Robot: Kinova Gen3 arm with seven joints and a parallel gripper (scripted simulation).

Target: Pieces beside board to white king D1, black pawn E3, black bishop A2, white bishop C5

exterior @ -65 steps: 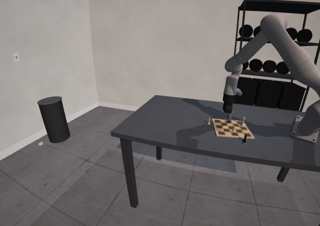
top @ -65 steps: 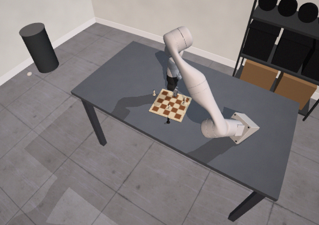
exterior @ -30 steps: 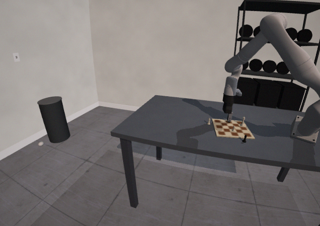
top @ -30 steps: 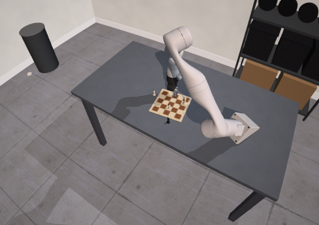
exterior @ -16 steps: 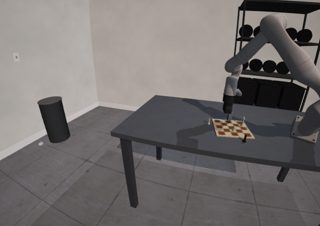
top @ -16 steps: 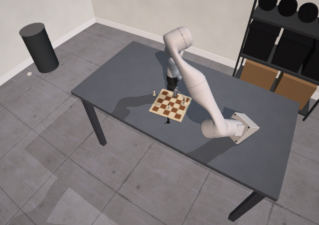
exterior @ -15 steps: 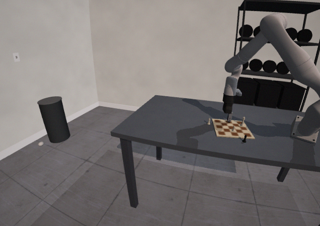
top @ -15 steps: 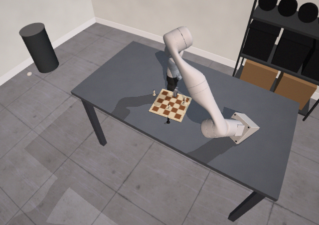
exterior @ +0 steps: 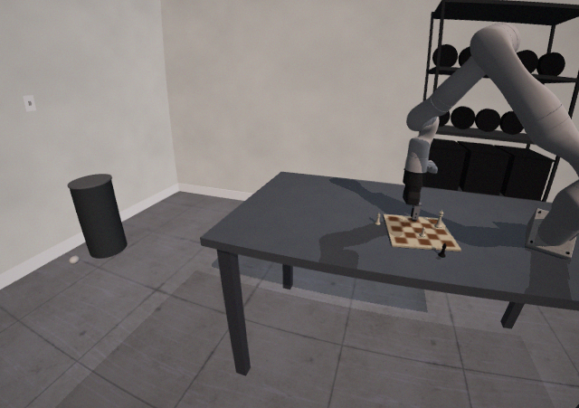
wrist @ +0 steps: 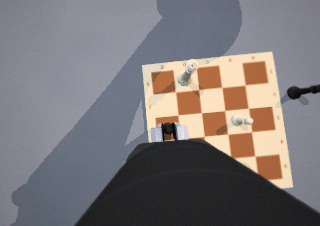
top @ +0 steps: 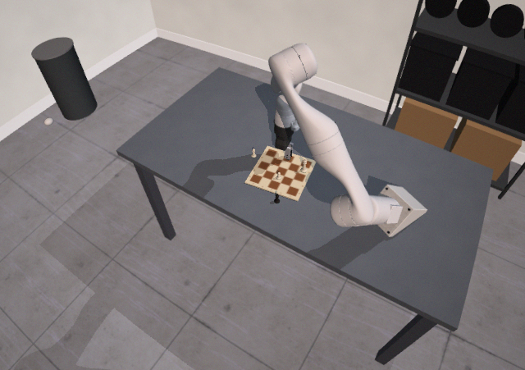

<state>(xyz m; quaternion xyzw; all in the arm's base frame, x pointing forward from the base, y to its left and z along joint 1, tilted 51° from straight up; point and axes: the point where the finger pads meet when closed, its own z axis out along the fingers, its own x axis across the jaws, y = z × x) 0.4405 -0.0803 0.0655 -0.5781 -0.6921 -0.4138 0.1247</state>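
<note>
Now: hand 1 cm above the black pawn. The rest, counted from my hand: chessboard 7 cm to the left, 3 cm below, 3 cm behind; white bishop 12 cm ahead, 8 cm to the left, 1 cm below; white king 9 cm behind, 1 cm to the left.
</note>
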